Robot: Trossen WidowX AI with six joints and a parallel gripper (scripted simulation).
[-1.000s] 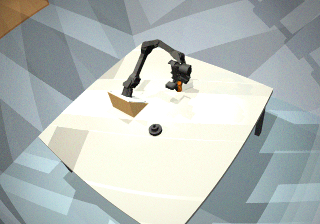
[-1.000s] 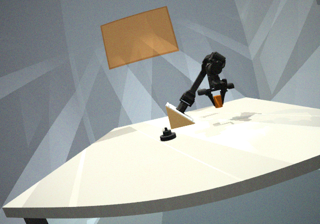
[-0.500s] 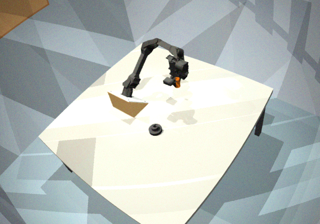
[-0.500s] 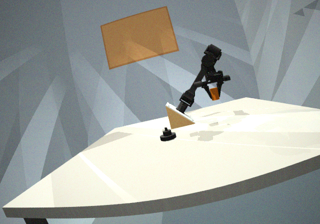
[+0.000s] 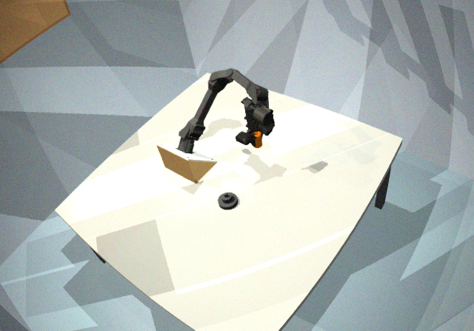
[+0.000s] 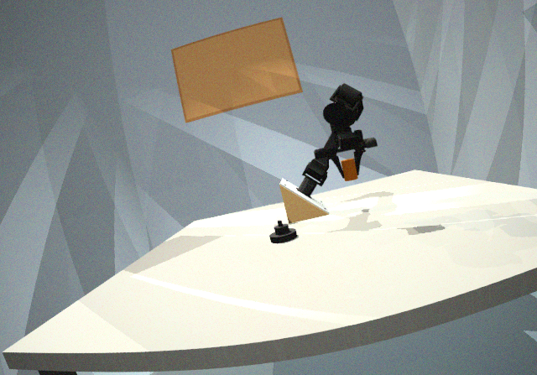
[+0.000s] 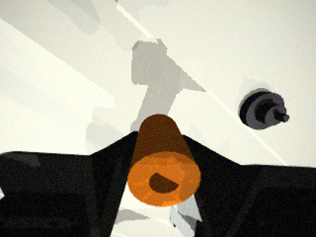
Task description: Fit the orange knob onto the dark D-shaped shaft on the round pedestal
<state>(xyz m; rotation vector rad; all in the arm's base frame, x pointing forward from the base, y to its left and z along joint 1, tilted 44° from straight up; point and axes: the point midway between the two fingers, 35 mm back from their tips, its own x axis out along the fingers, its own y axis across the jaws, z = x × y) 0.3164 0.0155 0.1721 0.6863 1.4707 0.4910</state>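
Right now my gripper tip is 240 mm to the left of the round dark pedestal, 110 mm above it and 20 mm past it. The rest, counted from my gripper tip: orange knob: 20 mm above.
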